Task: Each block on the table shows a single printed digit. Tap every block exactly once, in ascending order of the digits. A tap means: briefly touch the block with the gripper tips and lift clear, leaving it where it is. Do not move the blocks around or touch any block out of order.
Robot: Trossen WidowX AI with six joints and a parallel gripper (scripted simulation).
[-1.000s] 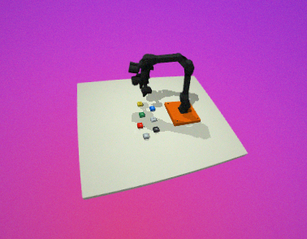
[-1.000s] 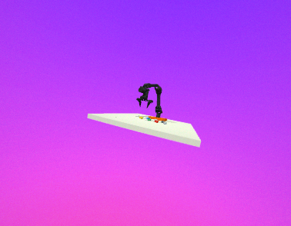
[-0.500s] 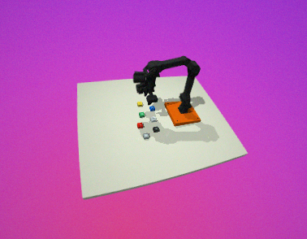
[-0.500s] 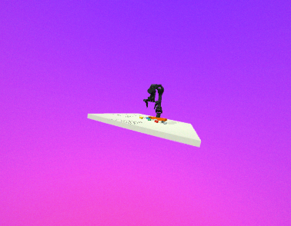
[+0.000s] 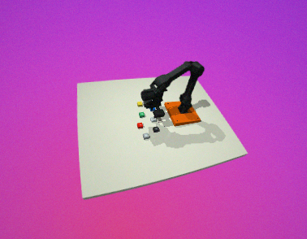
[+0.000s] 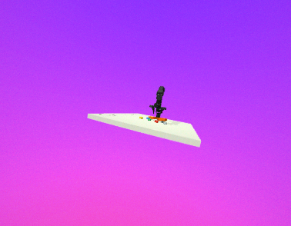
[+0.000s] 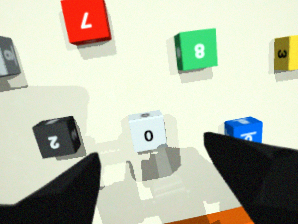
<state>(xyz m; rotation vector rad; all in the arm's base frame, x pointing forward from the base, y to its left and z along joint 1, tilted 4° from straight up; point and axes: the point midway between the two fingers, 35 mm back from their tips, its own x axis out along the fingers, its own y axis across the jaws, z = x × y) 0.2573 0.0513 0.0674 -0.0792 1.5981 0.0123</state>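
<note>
My gripper tip is now 10 mm past the white block and 60 mm above it. Also, from my gripper tip: black block: 10 mm behind, 90 mm to the left, 60 mm below; then red block: 90 mm ahead, 40 mm to the left, 60 mm below; then green block: 60 mm ahead, 50 mm to the right, 60 mm below.
</note>
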